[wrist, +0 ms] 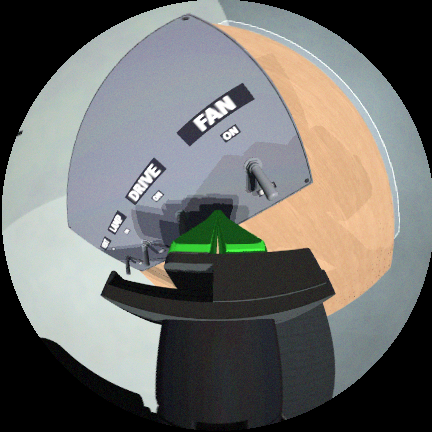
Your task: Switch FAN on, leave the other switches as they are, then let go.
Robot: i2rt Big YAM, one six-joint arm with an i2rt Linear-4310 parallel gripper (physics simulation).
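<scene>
The grey switch panel fills the upper left of the wrist view. The FAN switch is near its right corner, below the FAN label and the ON label; its lever leans away from ON and covers much of the small label behind it. My gripper is shut and empty, its green tips to the lower left of the FAN lever and apart from it. The DRIVE label is further left; its switch is in shadow and mostly hidden by the gripper.
The LAMP label and a smaller, hard-to-read label are at the panel's left. Two more levers stand near the lower left edge, one at the left and one beside it. A wooden table top extends to the right of the panel.
</scene>
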